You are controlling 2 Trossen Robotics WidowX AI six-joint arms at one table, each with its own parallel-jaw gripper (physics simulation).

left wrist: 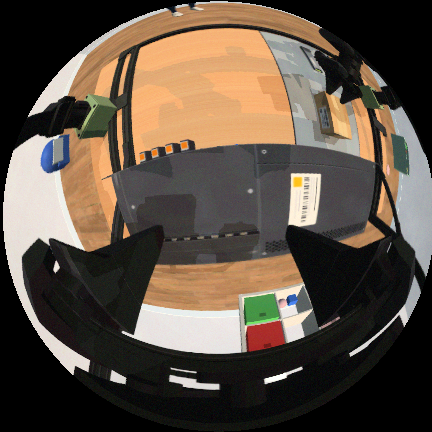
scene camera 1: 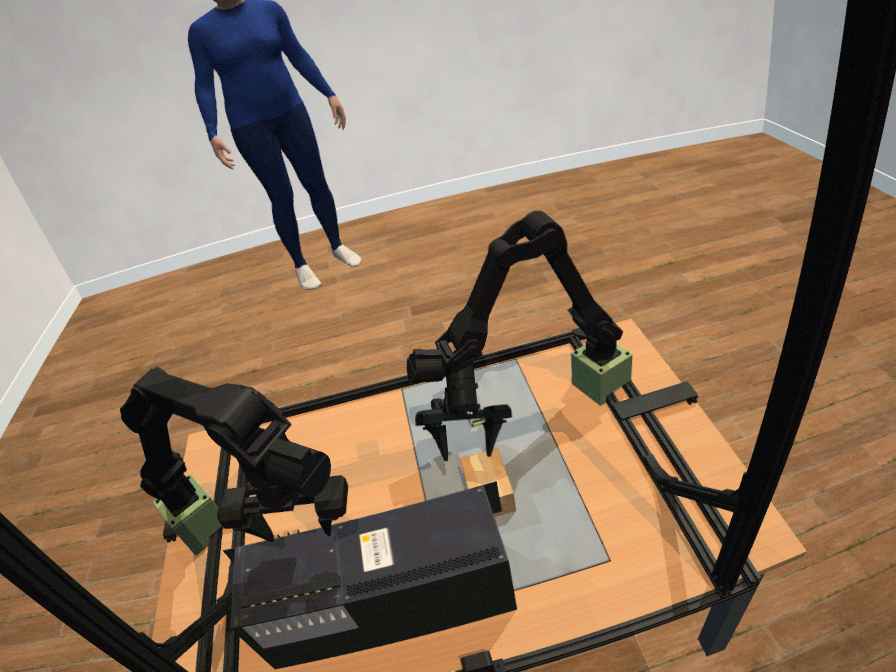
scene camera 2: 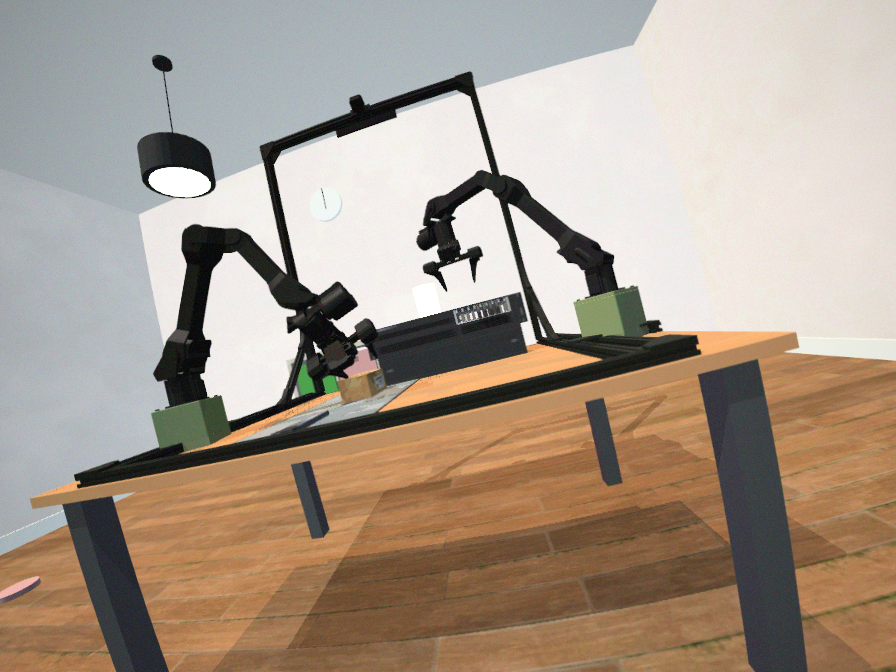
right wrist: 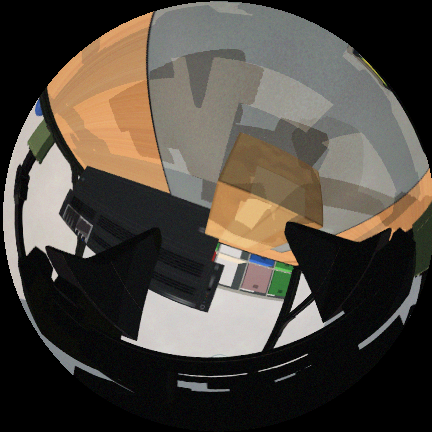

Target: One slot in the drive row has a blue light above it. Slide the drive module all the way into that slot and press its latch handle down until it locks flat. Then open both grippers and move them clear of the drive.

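Places are measured from the left arm's base along level axes (x ahead, y left, z up), in millimetres.
Pixels of known places: left gripper, fingertip midpoint: point(left wrist: 226, 231) point(scene camera 1: 300, 536) point(scene camera 2: 460, 287); right gripper, fingertip midpoint: point(left wrist: 334, 98) point(scene camera 1: 468, 458) point(scene camera 2: 362, 367) point(right wrist: 224, 231); left arm's base at its link origin: point(left wrist: 81, 114) point(scene camera 1: 180, 499) point(scene camera 2: 604, 293); right arm's base at its link origin: point(scene camera 1: 601, 353) point(scene camera 2: 188, 403).
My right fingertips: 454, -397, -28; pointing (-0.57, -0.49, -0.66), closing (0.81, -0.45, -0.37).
For each thing: its middle in the pictures, then the offset to it from my right fingertips, as dx, dy, dz. Level surfaces: height alone.
- drive module at the middle of its body: point(scene camera 2: 301, 423) point(left wrist: 312, 58) +174, +144, -72
- grey mat at its surface level: dz -77
- dark drive chassis at the middle of its body: point(left wrist: 267, 187) point(scene camera 1: 375, 582) point(right wrist: 124, 225) point(scene camera 2: 449, 340) -302, -54, +10
- cardboard box at the middle of its body: point(right wrist: 254, 205) point(scene camera 1: 487, 484) point(scene camera 2: 363, 385) point(left wrist: 333, 115) -2, -44, -48
The drive module point(left wrist: 312, 58) point(right wrist: 369, 66) lies on the grey mat point(scene camera 1: 564, 535) point(left wrist: 280, 50); its yellow-green end shows under the right gripper in scene camera 1. The dark drive chassis point(scene camera 1: 427, 520) point(scene camera 2: 448, 354) point(left wrist: 200, 187) point(right wrist: 145, 200) stands at the table's edge. Several orange-ended latch handles point(left wrist: 169, 148) stick out of its drive row, and a tiny blue light point(left wrist: 236, 145) shows farther along. The slot openings are hidden. My left gripper point(scene camera 1: 298, 536) point(scene camera 2: 459, 285) point(left wrist: 226, 231) is open and empty above the chassis. My right gripper point(scene camera 1: 468, 457) point(scene camera 2: 358, 363) point(right wrist: 224, 231) is open and empty above the cardboard box.
The cardboard box point(scene camera 1: 484, 468) point(scene camera 2: 358, 386) point(left wrist: 337, 117) point(right wrist: 265, 205) stands on the mat, between the module and the chassis. Black frame rails point(scene camera 1: 347, 394) edge the table, and a black post point(scene camera 1: 803, 289) rises at the right in scene camera 1. A person point(scene camera 1: 253, 65) stands beyond the table.
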